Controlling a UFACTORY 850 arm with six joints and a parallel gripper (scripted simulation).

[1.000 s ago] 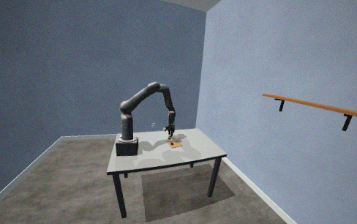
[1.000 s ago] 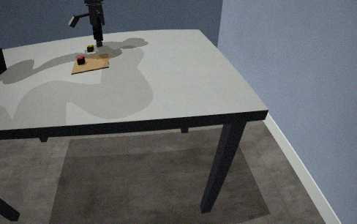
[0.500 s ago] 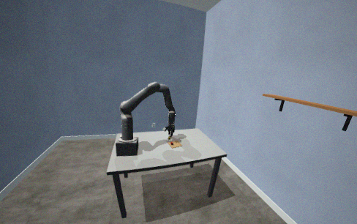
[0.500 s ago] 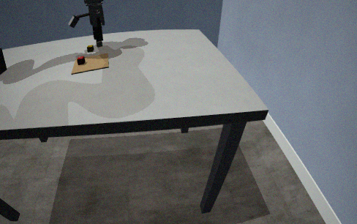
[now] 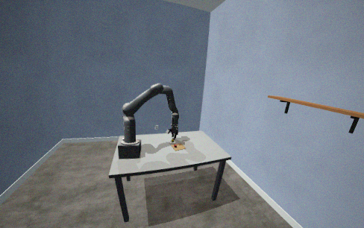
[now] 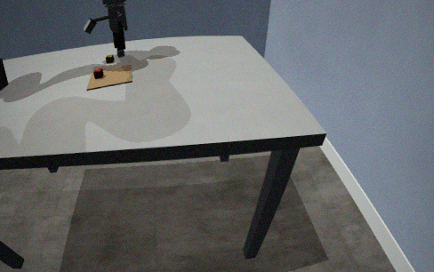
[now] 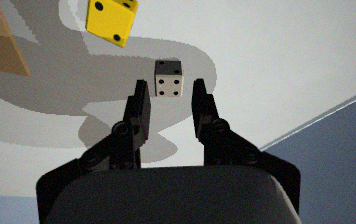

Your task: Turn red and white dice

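The white die lies 4 cm below my hand. The rest, counted from my hand: tan mat 19 cm to the right, 5 cm below, 3 cm ahead; red die 20 cm to the right, 3 cm below; yellow die 6 cm to the right, 4 cm below, 2 cm behind.
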